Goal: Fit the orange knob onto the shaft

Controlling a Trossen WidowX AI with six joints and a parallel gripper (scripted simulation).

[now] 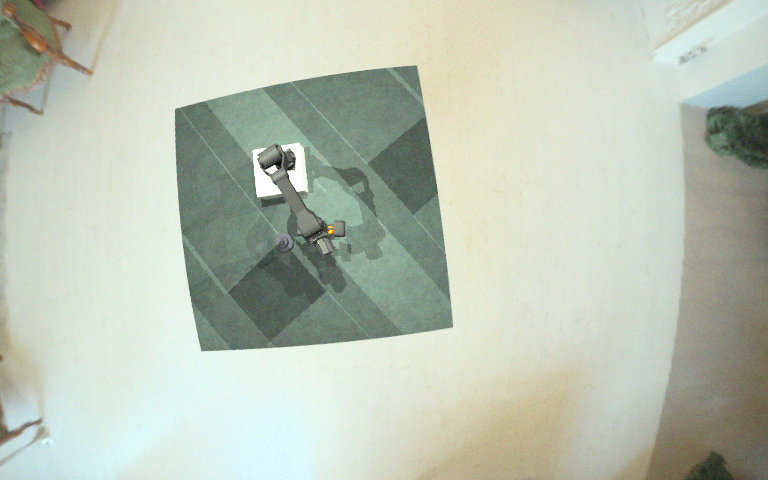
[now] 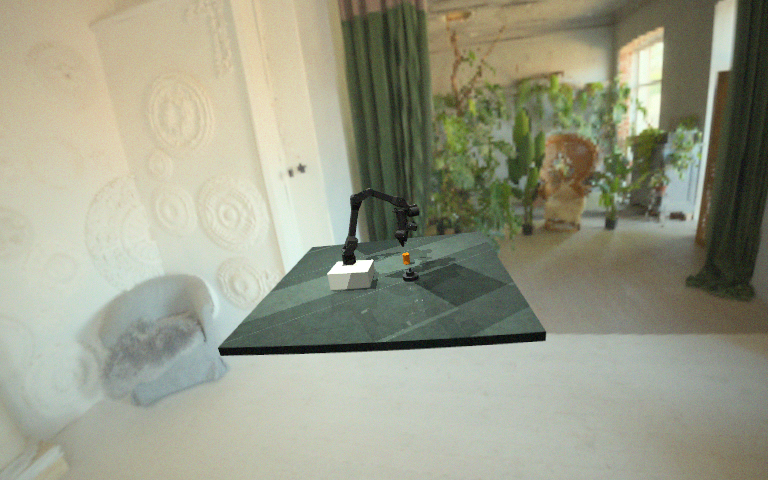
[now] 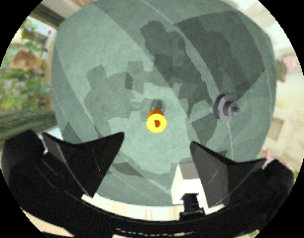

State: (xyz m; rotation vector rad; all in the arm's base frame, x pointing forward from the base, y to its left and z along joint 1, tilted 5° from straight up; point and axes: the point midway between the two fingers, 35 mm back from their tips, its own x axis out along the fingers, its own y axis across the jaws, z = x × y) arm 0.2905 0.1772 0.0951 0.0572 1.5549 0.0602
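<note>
The orange knob lies 90 mm below my gripper tip. From my gripper tip the other things lie so: round pedestal (210 mm to the right, 90 mm below, 60 mm ahead).
</note>
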